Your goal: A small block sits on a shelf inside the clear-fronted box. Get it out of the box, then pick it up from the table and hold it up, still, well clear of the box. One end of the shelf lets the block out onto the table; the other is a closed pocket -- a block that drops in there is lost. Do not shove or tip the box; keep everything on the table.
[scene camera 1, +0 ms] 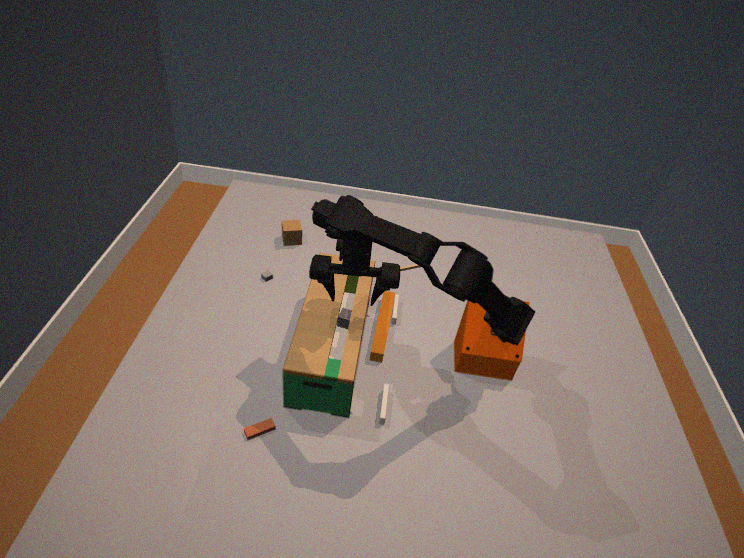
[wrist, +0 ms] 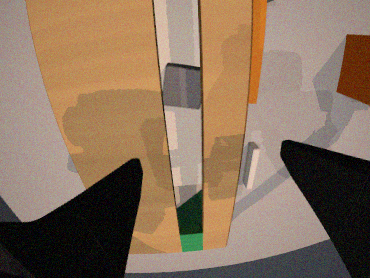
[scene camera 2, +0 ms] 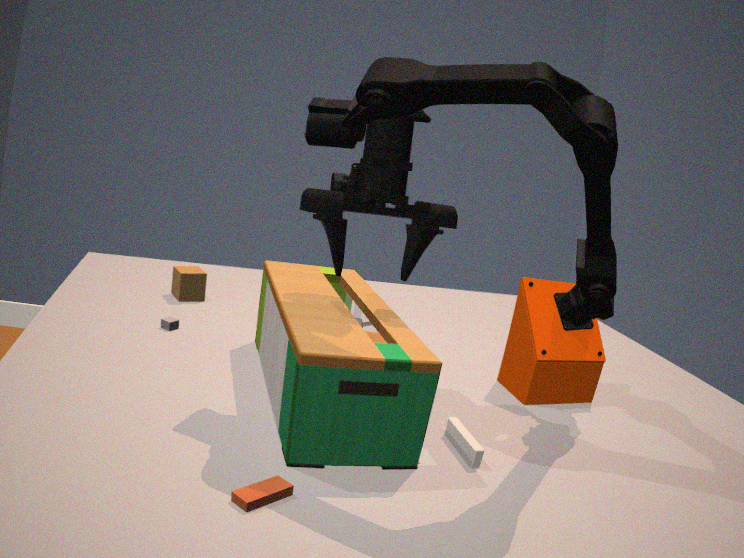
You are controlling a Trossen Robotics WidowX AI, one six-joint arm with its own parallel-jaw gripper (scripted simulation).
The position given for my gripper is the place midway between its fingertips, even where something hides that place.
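Through scene camera 2 I see my gripper point(scene camera 2: 371, 278), a brown cube point(scene camera 2: 189, 282), a box point(scene camera 2: 342, 395) and an orange-red brick point(scene camera 2: 251, 497). Scene camera 1 gives me a long orange bar point(scene camera 1: 378, 347), with the box point(scene camera 1: 319, 373) and my gripper point(scene camera 1: 352, 302) in view there as well. In the wrist view there is a grey block point(wrist: 181, 88), and I find the box point(wrist: 104, 74) and my gripper point(wrist: 213, 157) there too. The brown cube is out of frame in the wrist view. The wrist view does not show the orange-red brick, which is hidden by my gripper.
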